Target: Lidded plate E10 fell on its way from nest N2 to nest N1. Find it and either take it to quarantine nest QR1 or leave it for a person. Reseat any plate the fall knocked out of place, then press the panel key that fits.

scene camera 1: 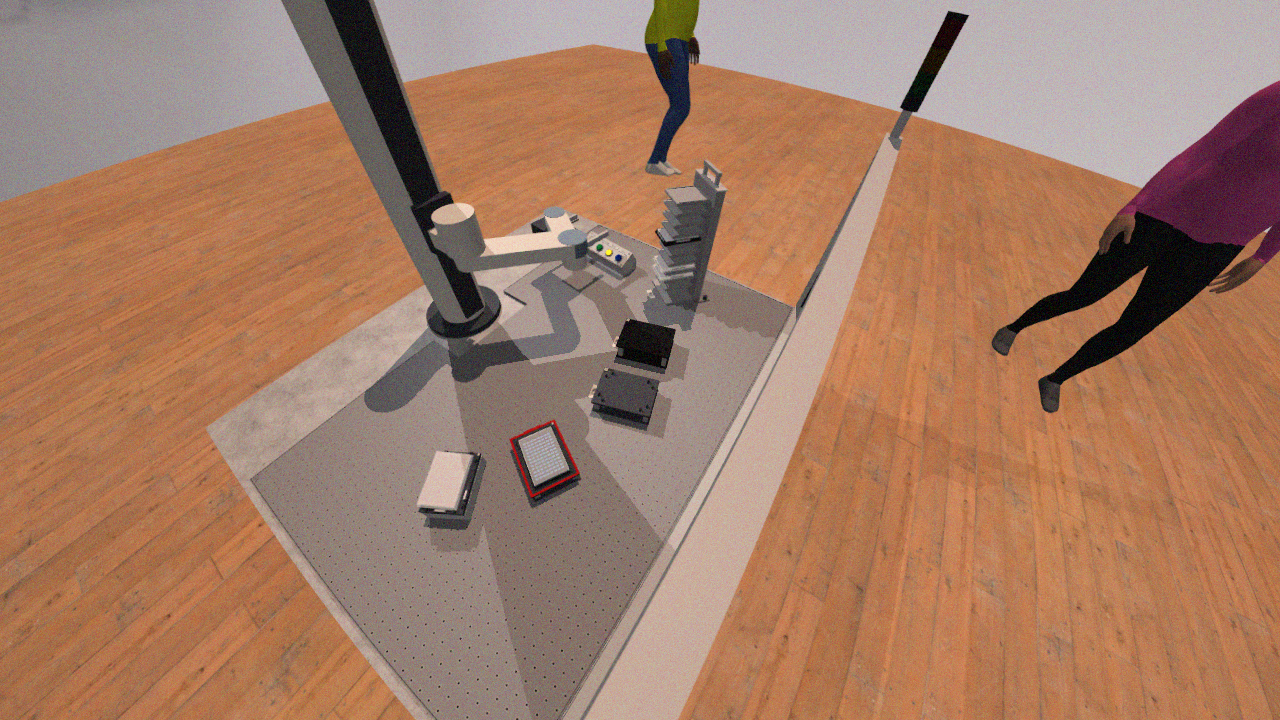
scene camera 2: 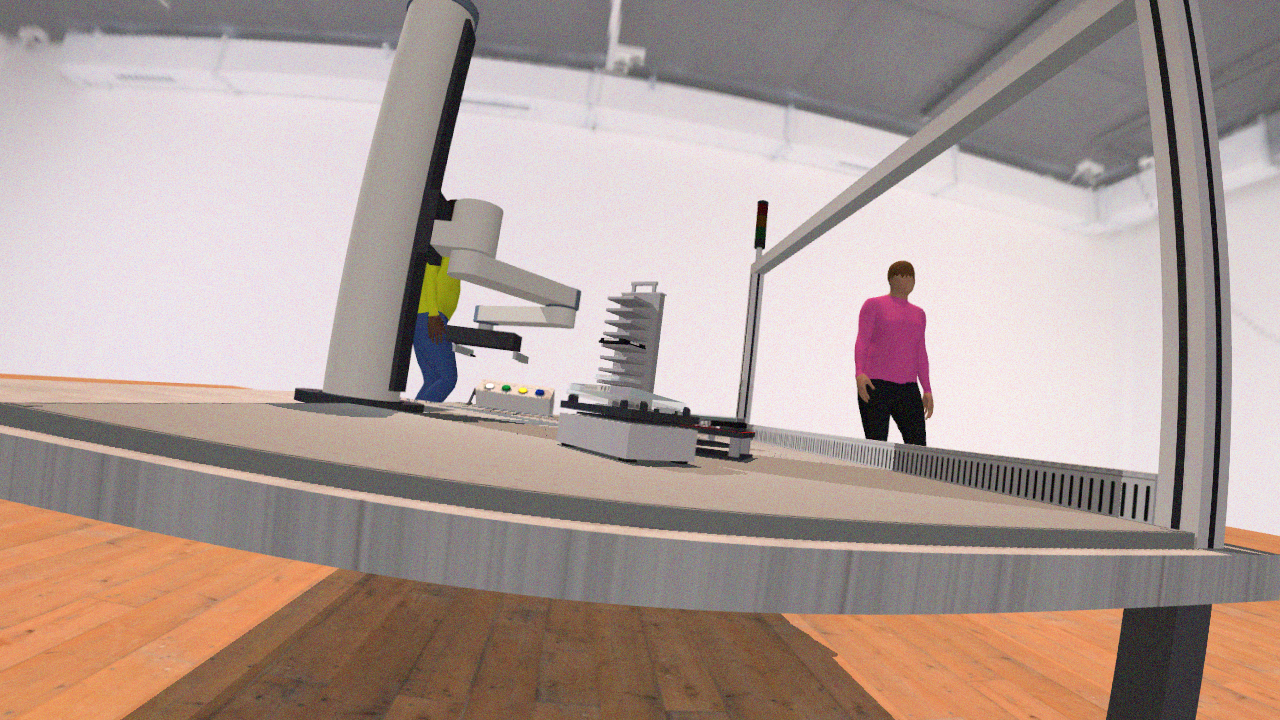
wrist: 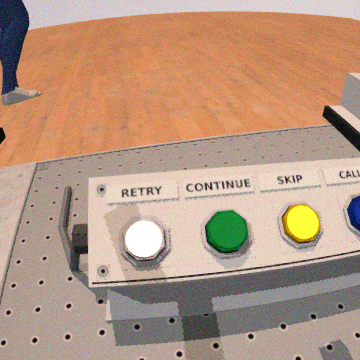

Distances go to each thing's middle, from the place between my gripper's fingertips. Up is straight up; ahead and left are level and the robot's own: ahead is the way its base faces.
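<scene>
White RETRY button (wrist: 143, 238): my gripper 9 cm above it, 2 cm past, 1 cm to the right. From my hand: green CONTINUE button (wrist: 226, 231), 3 cm ahead, 9 cm below; yellow SKIP button (wrist: 300, 222), 8 cm ahead, 9 cm below.
</scene>
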